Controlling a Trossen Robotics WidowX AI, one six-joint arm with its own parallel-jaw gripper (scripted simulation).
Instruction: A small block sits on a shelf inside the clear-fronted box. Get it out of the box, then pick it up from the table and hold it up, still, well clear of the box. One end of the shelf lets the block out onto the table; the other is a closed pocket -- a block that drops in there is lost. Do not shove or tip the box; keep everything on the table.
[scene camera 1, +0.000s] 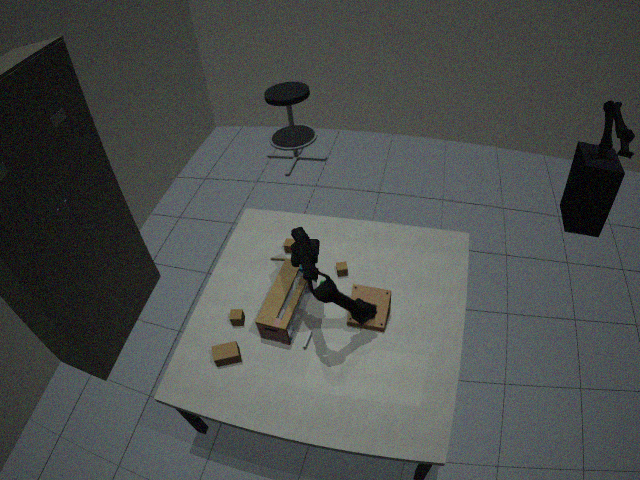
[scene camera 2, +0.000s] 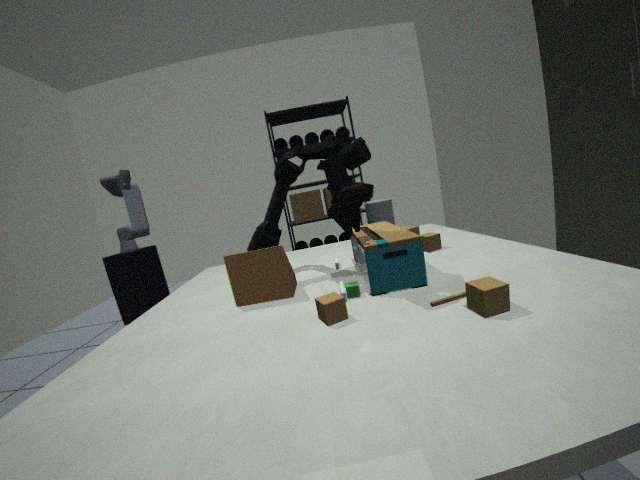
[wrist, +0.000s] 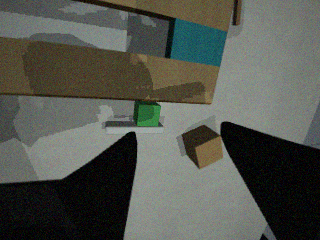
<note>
In view: my gripper (scene camera 2: 354, 234) and a box (scene camera 2: 390, 258).
The box shows as well in scene camera 1 (scene camera 1: 278, 320) and in the wrist view (wrist: 159, 58). My gripper also shows in the wrist view (wrist: 178, 132).
</note>
